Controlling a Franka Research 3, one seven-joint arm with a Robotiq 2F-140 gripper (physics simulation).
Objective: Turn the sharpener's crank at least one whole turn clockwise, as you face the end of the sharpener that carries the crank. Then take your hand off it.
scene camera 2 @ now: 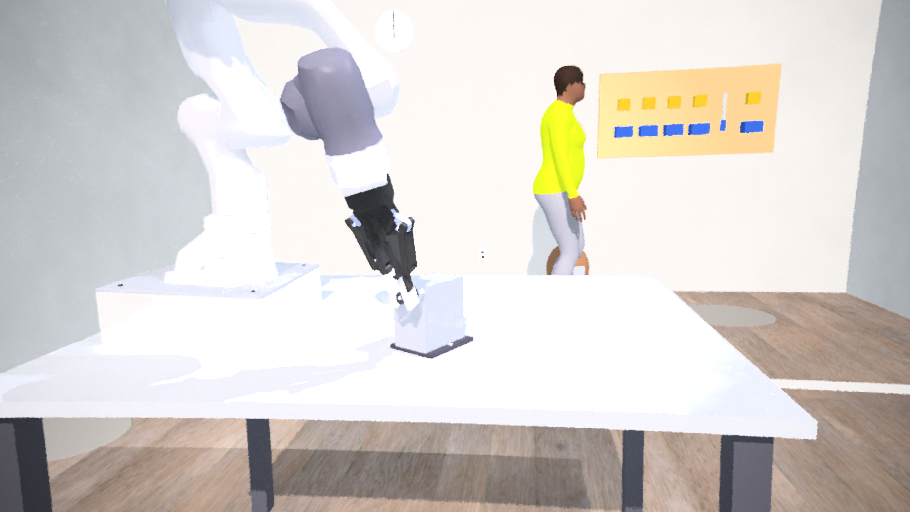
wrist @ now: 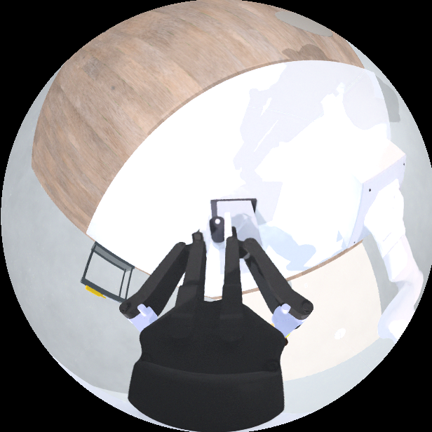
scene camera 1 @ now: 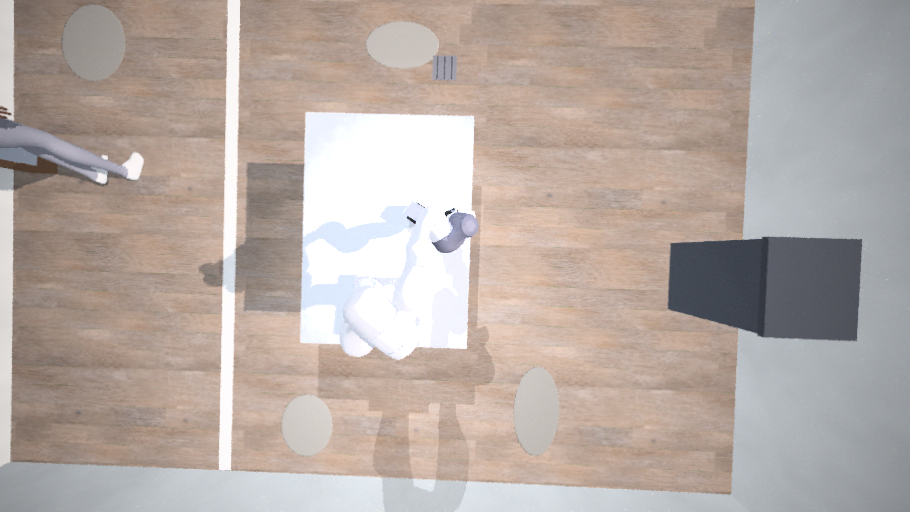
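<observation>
The sharpener, a pale grey box (scene camera 1: 415, 212) (scene camera 2: 442, 312) (wrist: 242, 208) on a thin dark base, stands upright on the white table (scene camera 1: 381, 146) (scene camera 2: 604, 388) (wrist: 165, 170). My gripper (scene camera 2: 408, 294) (wrist: 217, 220) is at the crank end, close to the upper part of the box, with its fingers tilted downward. It is shut on the crank's handle, whose dark round knob (scene camera 2: 399, 297) (wrist: 217, 226) shows between the pale fingertips. The crank's arm is hard to tell from the pale box and fingers. In the overhead view, my arm hides the fingertips and crank.
The arm's white base block (scene camera 2: 203, 318) (wrist: 382, 175) stands on the table. A person in a yellow top (scene camera 2: 560, 149) is beyond the table, near the far wall. A dark cabinet (scene camera 1: 811, 286) stands well away from the table.
</observation>
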